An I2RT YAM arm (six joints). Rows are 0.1 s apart.
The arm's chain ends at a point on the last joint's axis. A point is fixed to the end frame.
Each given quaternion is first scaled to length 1.
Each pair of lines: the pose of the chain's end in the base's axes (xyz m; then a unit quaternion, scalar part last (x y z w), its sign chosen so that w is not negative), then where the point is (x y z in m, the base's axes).
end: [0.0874, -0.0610, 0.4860, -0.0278, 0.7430, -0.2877, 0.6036]
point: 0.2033 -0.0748 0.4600
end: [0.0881, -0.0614, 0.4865, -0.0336, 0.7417, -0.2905, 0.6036]
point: 0.2040 -0.0749 0.4605
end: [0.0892, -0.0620, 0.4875, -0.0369, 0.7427, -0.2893, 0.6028]
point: 0.2051 -0.0748 0.4610
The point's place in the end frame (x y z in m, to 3 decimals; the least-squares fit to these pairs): -0.003 0.036 0.114
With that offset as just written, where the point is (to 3 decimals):
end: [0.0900, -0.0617, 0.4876, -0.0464, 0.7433, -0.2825, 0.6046]
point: 0.206 -0.072 0.461
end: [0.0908, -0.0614, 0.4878, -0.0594, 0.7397, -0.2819, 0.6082]
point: 0.207 -0.069 0.461
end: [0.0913, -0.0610, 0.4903, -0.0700, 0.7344, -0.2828, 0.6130]
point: 0.208 -0.067 0.465
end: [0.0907, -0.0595, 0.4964, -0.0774, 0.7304, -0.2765, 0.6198]
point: 0.208 -0.063 0.472
